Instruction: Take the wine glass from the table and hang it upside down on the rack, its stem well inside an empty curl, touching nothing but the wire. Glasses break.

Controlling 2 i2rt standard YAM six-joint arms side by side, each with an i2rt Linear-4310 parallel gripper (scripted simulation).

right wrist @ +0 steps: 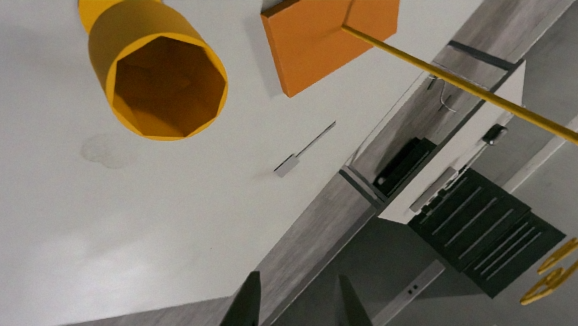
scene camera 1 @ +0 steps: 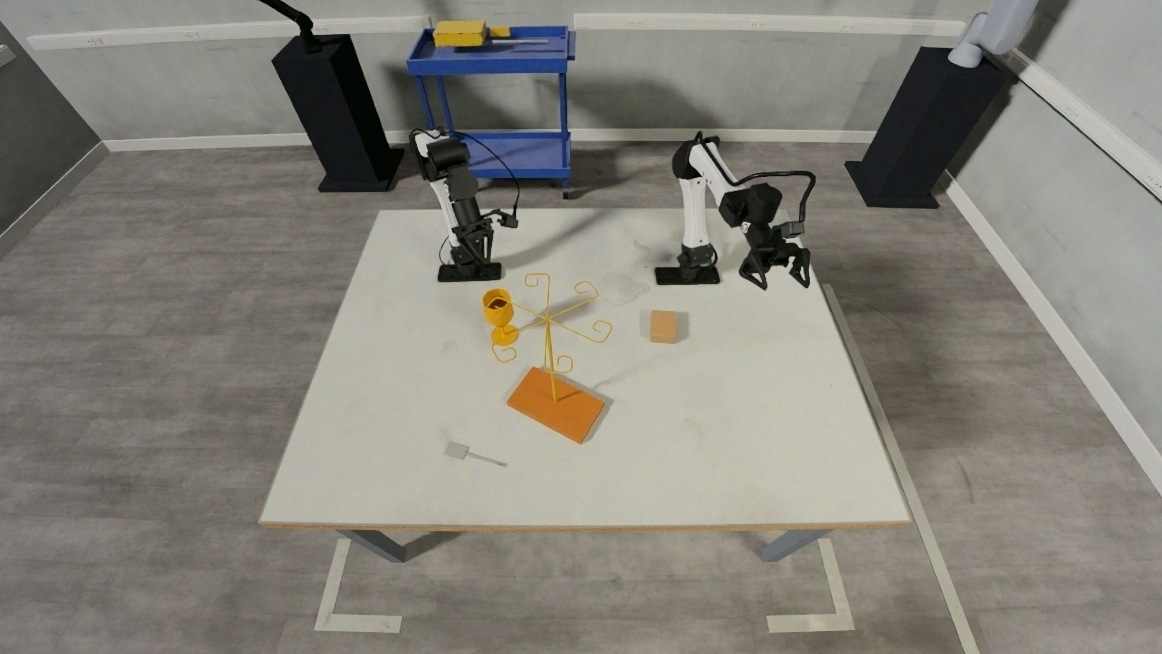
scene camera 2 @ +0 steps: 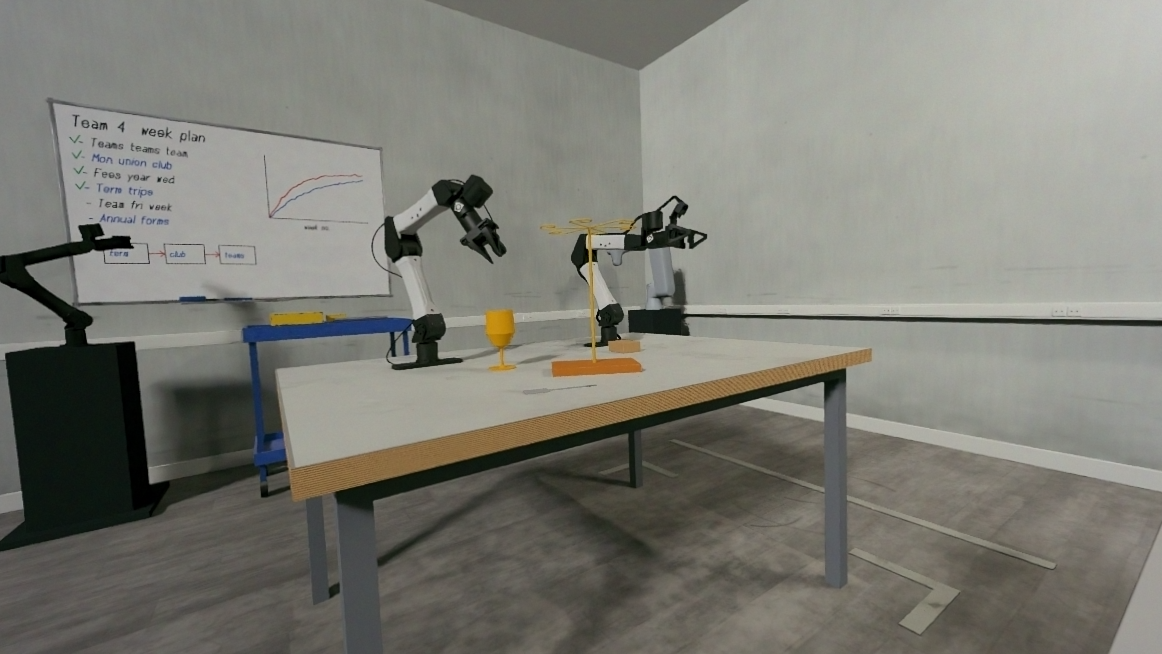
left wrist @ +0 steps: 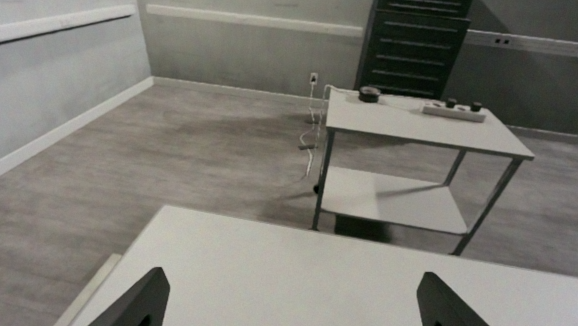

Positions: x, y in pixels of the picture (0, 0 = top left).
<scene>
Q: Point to a yellow wine glass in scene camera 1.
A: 503, 329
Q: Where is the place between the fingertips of my right gripper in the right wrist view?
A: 297, 282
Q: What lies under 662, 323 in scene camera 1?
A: A tan block.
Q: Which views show my right gripper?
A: The right wrist view, scene camera 1 and scene camera 2 only.
</scene>
